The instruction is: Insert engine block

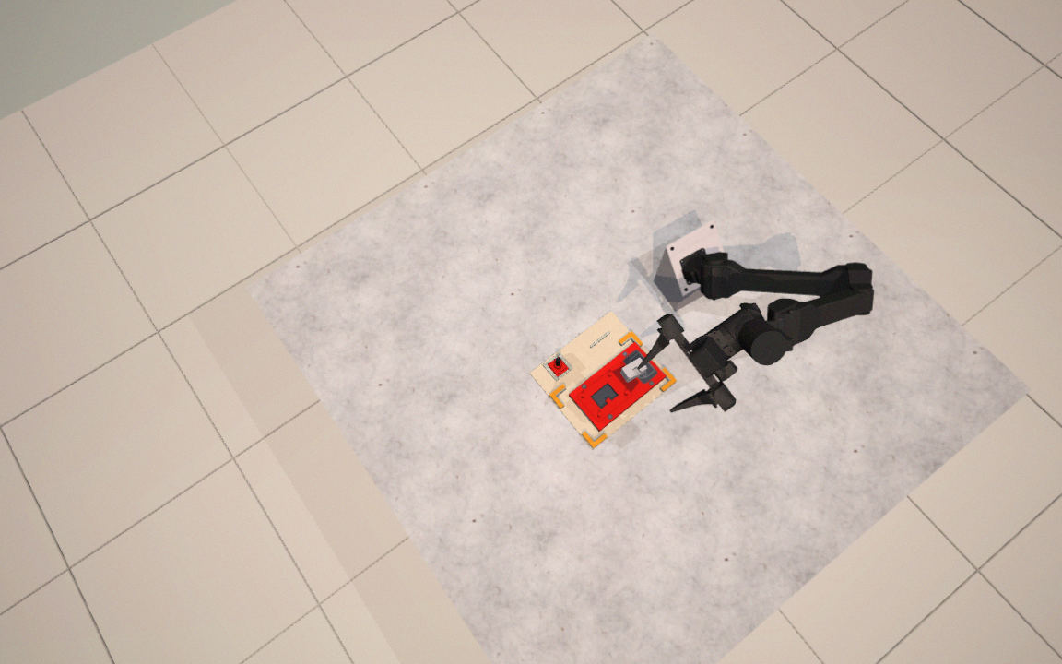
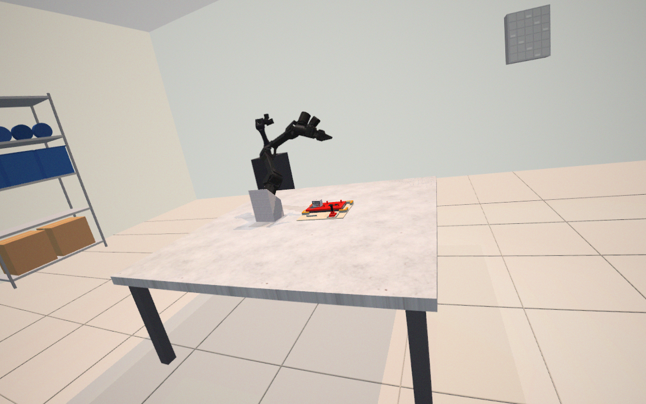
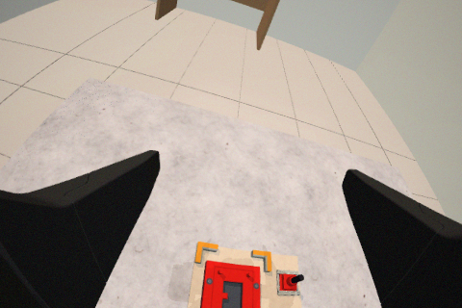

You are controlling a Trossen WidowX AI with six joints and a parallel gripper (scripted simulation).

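The engine block is 80 mm behind my gripper tip, 110 mm to the right of it and 330 mm below it.
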